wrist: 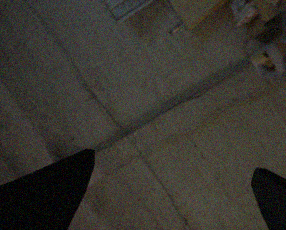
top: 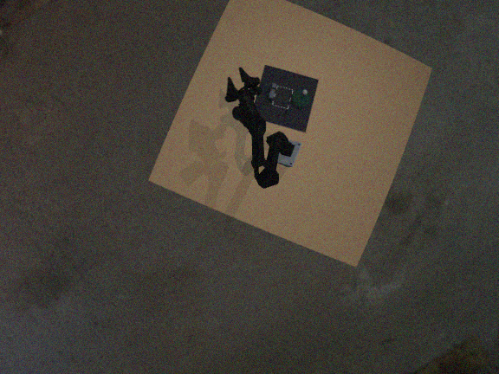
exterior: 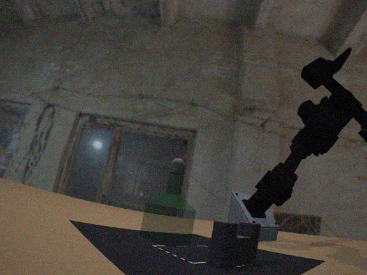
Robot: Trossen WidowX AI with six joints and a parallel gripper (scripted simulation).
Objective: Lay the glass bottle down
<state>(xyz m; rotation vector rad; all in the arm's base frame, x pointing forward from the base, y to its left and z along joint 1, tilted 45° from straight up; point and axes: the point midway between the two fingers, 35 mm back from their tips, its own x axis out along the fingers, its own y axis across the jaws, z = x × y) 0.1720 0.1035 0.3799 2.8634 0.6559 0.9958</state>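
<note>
Right now the green glass bottle is 330 mm to the right of my gripper tip, 190 mm below it and 90 mm ahead of it. The rest, counted from my gripper tip: dark mat: 280 mm below, 260 mm to the right, 80 mm ahead.
</note>
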